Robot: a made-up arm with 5 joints.
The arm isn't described. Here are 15 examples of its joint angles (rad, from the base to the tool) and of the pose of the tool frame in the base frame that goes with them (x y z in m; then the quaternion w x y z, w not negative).
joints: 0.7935 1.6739 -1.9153 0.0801 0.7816
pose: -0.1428 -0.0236 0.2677 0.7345 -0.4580 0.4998 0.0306
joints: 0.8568 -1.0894 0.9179 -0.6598 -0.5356
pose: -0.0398 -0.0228 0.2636 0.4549 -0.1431 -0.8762 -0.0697
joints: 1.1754 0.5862 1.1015 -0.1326 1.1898
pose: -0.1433 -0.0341 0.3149 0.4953 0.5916 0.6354 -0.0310
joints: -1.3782 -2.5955 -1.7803 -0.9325 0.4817
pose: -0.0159 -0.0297 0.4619 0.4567 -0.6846 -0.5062 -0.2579
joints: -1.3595 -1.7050 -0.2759 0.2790 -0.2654
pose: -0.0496 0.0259 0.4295 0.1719 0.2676 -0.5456 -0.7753
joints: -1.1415 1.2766 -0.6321 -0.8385 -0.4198
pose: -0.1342 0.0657 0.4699 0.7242 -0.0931 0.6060 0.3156
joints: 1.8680 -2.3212 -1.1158 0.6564 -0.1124
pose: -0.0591 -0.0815 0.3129 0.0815 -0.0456 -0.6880 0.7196
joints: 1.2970 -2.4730 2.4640 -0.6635 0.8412
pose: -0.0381 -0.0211 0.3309 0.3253 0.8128 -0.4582 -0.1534
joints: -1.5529 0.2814 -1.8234 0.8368 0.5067
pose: -0.0704 0.0066 0.4100 0.9726 -0.0358 -0.1620 -0.1630
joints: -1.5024 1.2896 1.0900 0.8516 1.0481
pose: -0.1903 -0.0228 0.4999 0.2920 -0.7757 -0.0848 -0.5531
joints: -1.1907 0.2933 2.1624 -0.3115 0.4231
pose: -0.1220 0.0373 0.3972 0.0644 0.2870 0.1485 0.9441
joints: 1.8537 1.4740 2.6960 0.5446 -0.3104
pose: -0.1100 -0.1220 0.2835 0.2710 -0.2148 0.8796 -0.3266
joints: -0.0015 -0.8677 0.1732 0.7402 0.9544
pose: -0.1113 -0.0365 0.3136 0.2547 0.1211 0.7915 0.5423
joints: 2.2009 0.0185 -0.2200 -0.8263 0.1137
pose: -0.0829 -0.1519 0.3902 0.3177 0.9170 0.2193 -0.1005
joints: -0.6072 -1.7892 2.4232 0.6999 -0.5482
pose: -0.0373 0.0731 0.3844 0.5393 -0.8342 0.0184 -0.1140
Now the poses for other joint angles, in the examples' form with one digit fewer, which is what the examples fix.
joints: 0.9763 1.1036 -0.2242 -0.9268 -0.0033
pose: -0.135 -0.047 0.243 0.354 -0.842 0.296 -0.278
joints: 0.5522 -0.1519 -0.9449 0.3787 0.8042
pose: -0.072 -0.021 0.333 0.188 -0.767 -0.608 0.087
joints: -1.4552 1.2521 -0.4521 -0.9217 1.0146
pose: -0.144 0.067 0.432 0.931 0.242 -0.077 0.264
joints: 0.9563 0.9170 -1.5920 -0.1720 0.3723
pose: -0.125 -0.055 0.274 0.495 -0.778 0.386 0.019
